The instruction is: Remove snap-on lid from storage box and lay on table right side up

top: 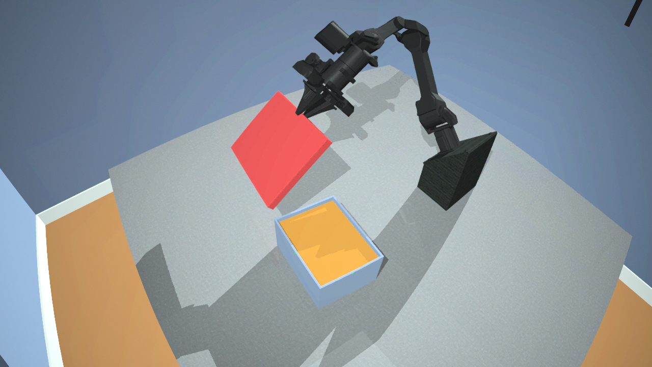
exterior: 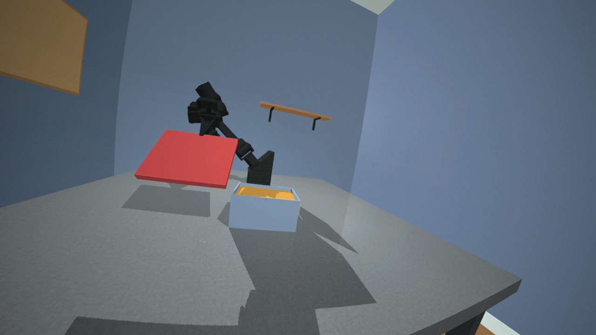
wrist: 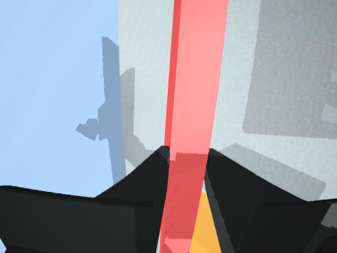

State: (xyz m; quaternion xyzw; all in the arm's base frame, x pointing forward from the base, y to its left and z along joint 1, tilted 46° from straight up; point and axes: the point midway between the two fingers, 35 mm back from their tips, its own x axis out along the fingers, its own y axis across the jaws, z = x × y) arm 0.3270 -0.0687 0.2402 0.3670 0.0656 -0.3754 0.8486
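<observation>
The red lid is 60 mm ahead of my gripper tip, 50 mm below it and 10 mm to the right of it. From my gripper tip the other things lie so: pale blue storage box: 220 mm to the left, 180 mm below, 100 mm ahead.
</observation>
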